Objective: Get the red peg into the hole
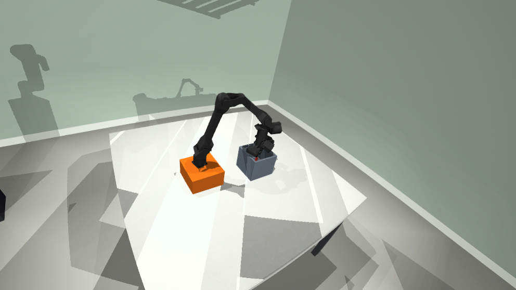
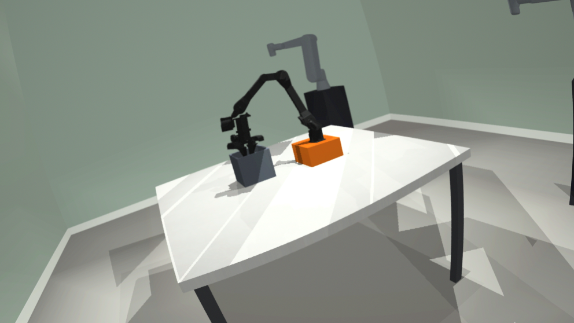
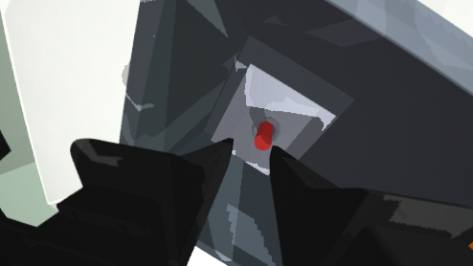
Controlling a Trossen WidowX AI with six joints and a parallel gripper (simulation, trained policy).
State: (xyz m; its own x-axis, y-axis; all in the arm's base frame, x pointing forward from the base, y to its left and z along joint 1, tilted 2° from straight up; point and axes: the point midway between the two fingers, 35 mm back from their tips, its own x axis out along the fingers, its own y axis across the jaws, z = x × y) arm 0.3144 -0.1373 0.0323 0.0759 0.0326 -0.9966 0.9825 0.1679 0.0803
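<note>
The red peg is 5 cm below my gripper tip and 1 cm behind it.
</note>
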